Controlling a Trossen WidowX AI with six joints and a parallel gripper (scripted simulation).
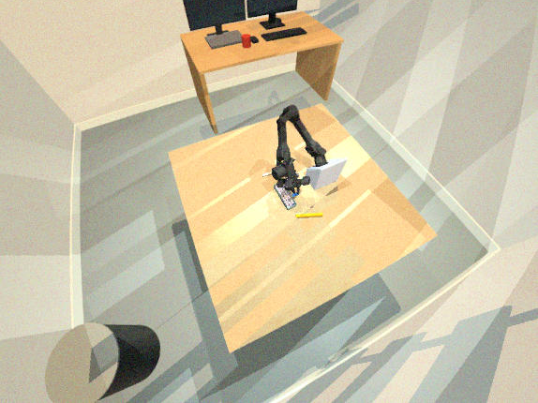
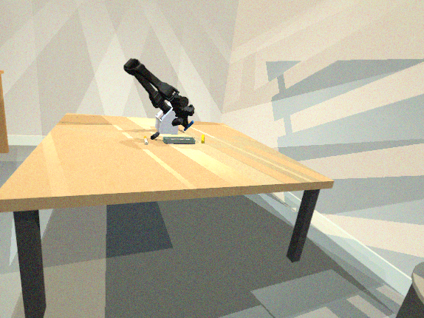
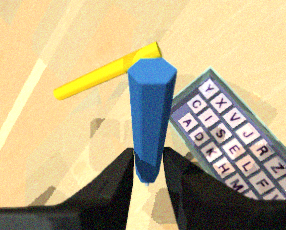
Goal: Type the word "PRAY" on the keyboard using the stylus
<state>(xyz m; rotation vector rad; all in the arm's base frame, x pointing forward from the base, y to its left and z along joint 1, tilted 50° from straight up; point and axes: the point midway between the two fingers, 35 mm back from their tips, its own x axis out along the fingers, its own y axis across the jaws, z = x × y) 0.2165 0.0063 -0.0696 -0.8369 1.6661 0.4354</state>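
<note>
Right now the dark marker is 180 mm to the right of my gripper tip, 70 mm below it and 60 mm behind it. Also, from my gripper tip: yellow cylinder: 120 mm to the left, 80 mm below, 20 mm behind; then small white pen: 250 mm to the right, 80 mm below, 20 mm ahead; then blue stylus: 10 mm to the right, 10 mm below, 10 mm behind.
</note>
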